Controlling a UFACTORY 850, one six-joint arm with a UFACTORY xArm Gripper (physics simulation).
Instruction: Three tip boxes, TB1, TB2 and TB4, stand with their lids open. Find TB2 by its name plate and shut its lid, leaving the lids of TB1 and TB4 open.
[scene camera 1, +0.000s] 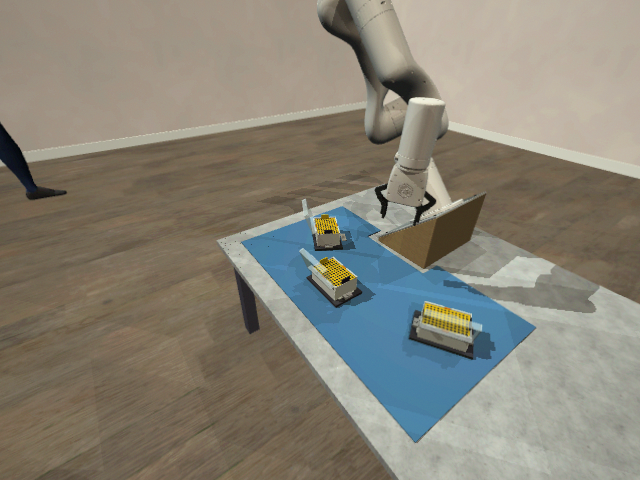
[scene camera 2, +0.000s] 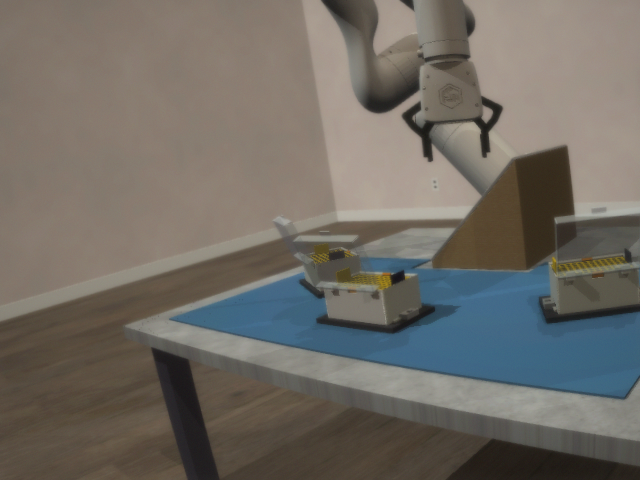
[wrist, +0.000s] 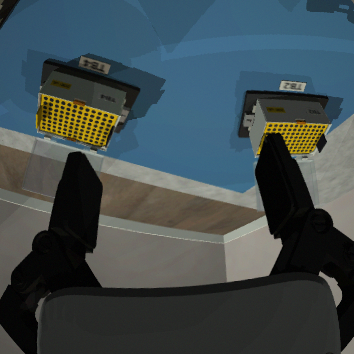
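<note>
TB2 (scene camera 1: 439, 338) (scene camera 2: 594, 295) (wrist: 292, 110) is a pale box with a yellow rack, at the right in all three views. Its name plate (wrist: 293, 86) reads TB2, upside down, and its clear lid (scene camera 2: 594, 237) stands open. TB4 (scene camera 1: 342, 290) (scene camera 2: 356, 305) (wrist: 79, 120) is the middle box in scene camera 1, lid open. The back-left box (scene camera 1: 327, 239) (scene camera 2: 336, 269) also has its lid (scene camera 1: 307, 212) open; its plate is unreadable, so TB1 by elimination. My gripper (scene camera 1: 400, 219) (scene camera 2: 456, 157) (wrist: 175, 159) is open and empty, high up, clear of the boxes. One finger hides part of TB2 in the wrist view.
The boxes stand on a blue mat (scene camera 1: 361, 356) (scene camera 2: 496, 356) (wrist: 190, 100) on a grey table (scene camera 1: 542, 413) (scene camera 2: 310, 372). A brown wedge-shaped panel (scene camera 1: 449, 237) (scene camera 2: 545, 206) stands at the mat's back edge, near and below the gripper. A person's leg (scene camera 1: 15, 160) shows at far left.
</note>
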